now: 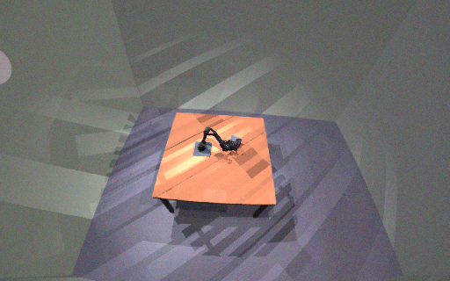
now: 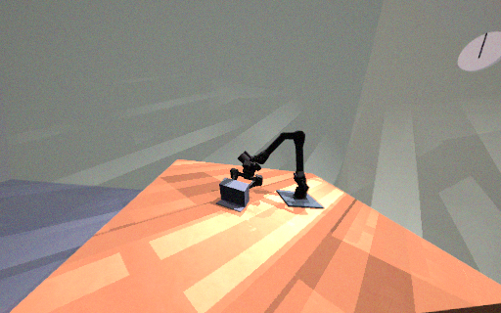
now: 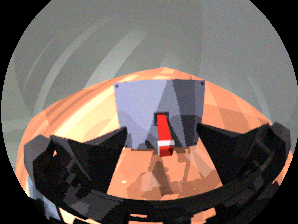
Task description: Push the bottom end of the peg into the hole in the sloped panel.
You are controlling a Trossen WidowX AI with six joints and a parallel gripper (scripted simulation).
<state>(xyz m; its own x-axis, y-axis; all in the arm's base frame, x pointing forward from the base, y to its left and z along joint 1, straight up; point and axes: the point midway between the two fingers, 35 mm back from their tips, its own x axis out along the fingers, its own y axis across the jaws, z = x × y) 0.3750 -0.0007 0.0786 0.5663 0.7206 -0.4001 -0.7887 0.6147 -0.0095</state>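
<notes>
My gripper tip is now 1 cm past the red peg and 1 cm to the left of it. The rest, counted from my gripper tip: panel 3 cm ahead, 4 cm to the left, 2 cm below.
</notes>
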